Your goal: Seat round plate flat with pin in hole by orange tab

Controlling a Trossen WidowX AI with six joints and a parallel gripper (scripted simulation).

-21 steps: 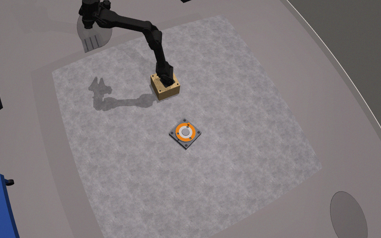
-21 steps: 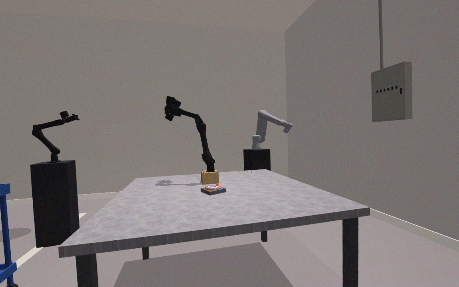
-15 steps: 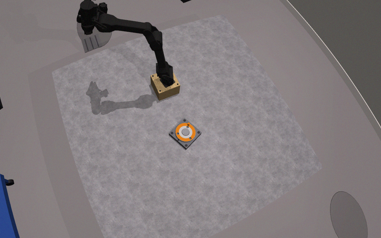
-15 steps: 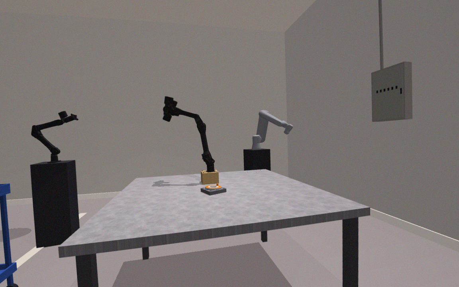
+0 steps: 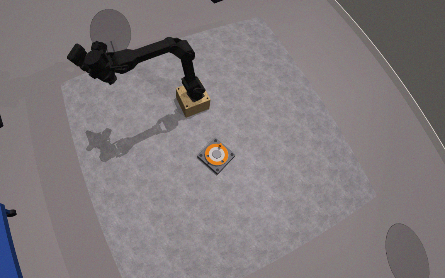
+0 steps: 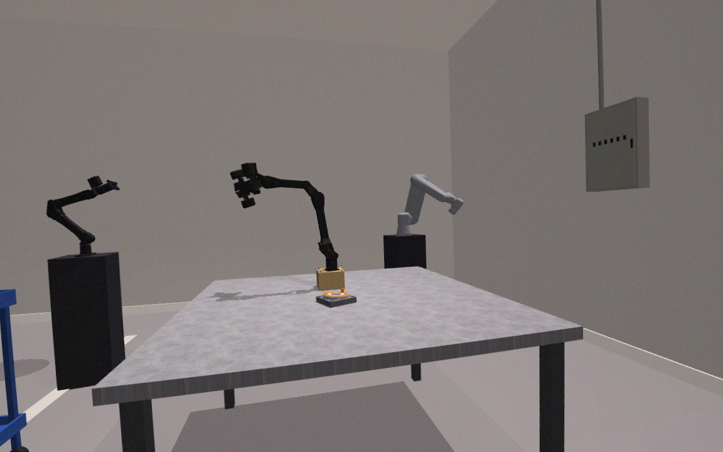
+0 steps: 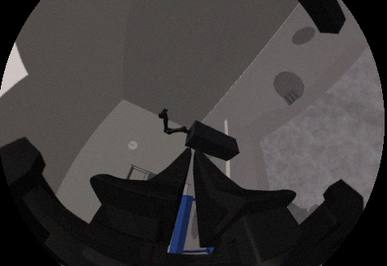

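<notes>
Now: the round plate 48 cm ahead of my gripper tip, 38 cm to the left of it and 47 cm below it. Also, from my gripper tip: square grey base (49 cm ahead, 36 cm to the left, 48 cm below).
</notes>
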